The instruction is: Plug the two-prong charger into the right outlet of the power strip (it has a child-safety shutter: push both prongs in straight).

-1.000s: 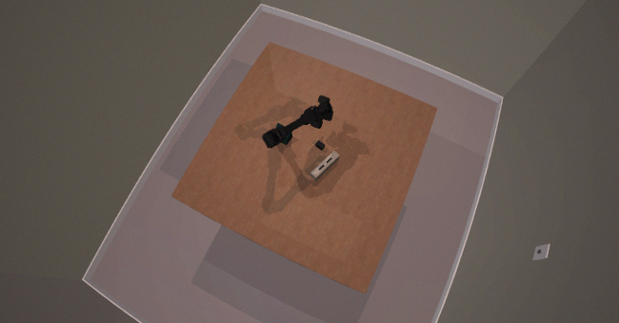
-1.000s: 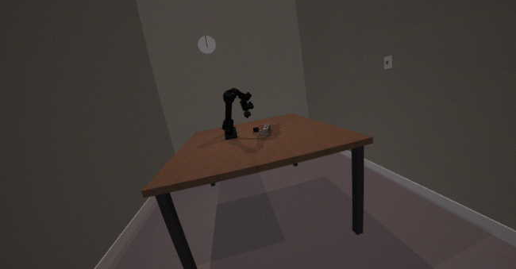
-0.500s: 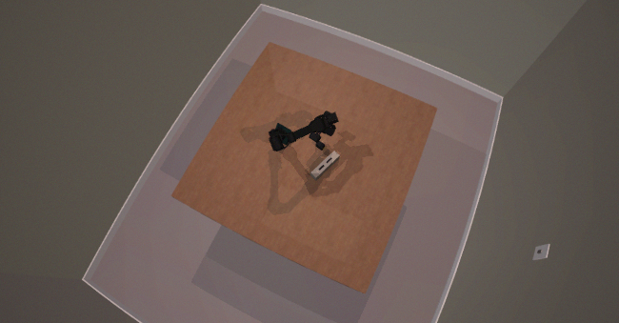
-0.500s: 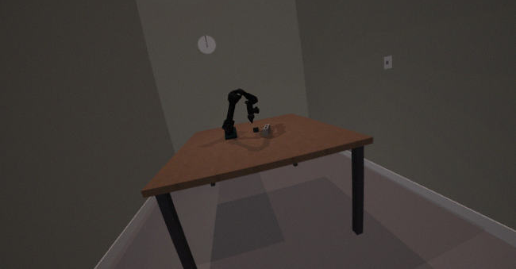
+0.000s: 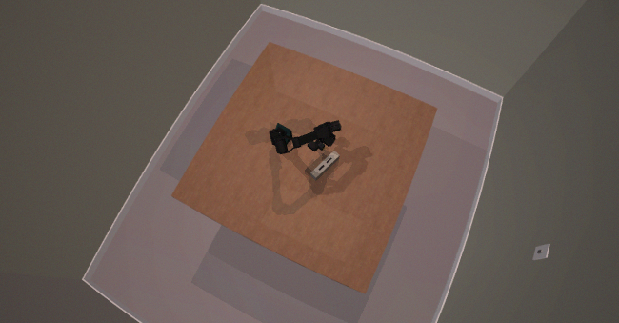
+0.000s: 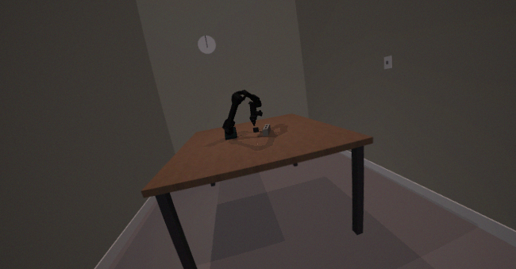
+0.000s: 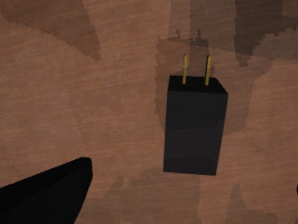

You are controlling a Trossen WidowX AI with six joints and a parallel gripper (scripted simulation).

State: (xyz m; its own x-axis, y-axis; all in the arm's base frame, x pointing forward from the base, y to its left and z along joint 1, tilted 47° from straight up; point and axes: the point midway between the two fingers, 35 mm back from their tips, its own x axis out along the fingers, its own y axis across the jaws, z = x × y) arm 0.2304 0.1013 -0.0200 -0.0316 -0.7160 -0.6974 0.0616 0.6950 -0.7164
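The two-prong charger is 2 cm ahead of my gripper tip and 5 cm below it.
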